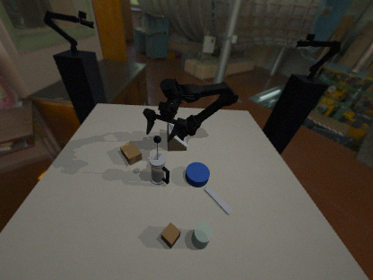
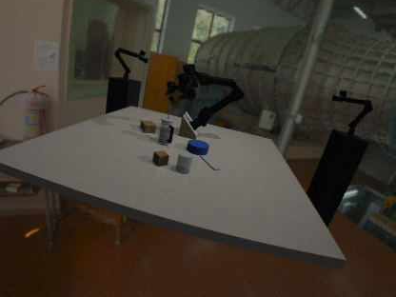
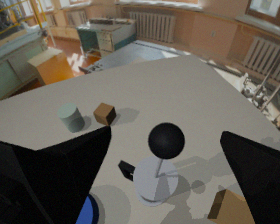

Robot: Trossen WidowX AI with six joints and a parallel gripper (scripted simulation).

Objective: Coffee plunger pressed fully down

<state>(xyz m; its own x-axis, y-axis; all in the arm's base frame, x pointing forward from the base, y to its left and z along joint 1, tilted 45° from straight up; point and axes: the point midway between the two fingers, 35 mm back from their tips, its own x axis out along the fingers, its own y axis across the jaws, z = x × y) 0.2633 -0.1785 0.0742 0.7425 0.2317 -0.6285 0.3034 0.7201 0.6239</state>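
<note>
The coffee press is 140 mm below my gripper tip, 10 mm to the left of it and 10 mm ahead of it. From my gripper tip the other things lie so: small brown cube: 250 mm ahead, 240 mm below, 90 mm to the left; then tan box: 240 mm below, 170 mm to the right, 120 mm behind; then blue disc: 240 mm below, 190 mm to the left, 30 mm behind.
</note>
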